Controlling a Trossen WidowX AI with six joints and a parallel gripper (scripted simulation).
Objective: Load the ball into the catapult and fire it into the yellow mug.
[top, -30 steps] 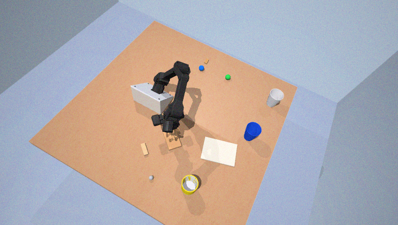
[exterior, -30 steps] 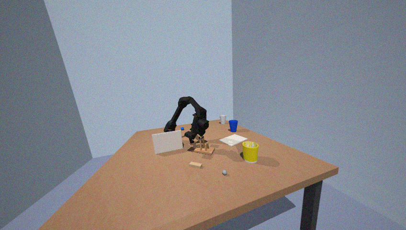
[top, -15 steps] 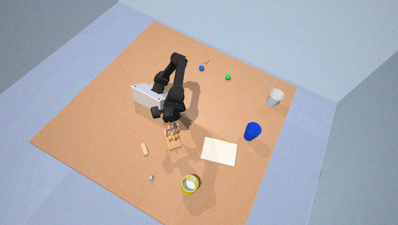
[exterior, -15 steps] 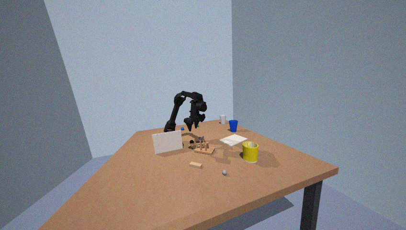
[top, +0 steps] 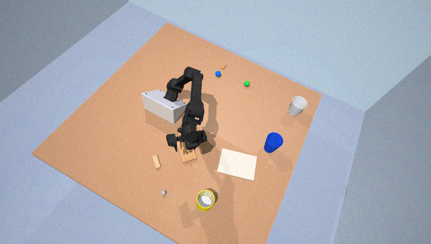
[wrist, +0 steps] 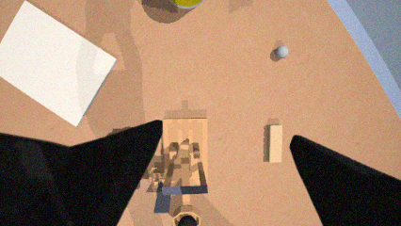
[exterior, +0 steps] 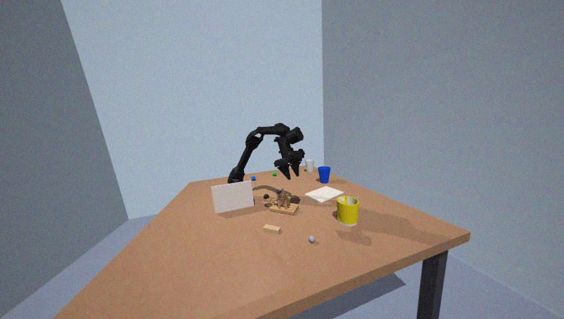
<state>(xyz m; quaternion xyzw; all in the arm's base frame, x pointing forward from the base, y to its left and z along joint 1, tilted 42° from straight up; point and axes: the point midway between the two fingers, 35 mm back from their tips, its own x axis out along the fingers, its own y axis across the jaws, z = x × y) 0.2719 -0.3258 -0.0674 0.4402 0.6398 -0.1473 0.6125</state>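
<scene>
The black ball lies 12 cm behind my gripper tip, 15 cm to the left of it and 14 cm below it. From my gripper tip the other things lie so: grey ball (2 cm behind, 19 cm to the right, 19 cm below); then yellow mug (20 cm ahead, 14 cm to the right, 17 cm below); then wooden catapult (6 cm behind, 12 cm to the left, 15 cm below).
</scene>
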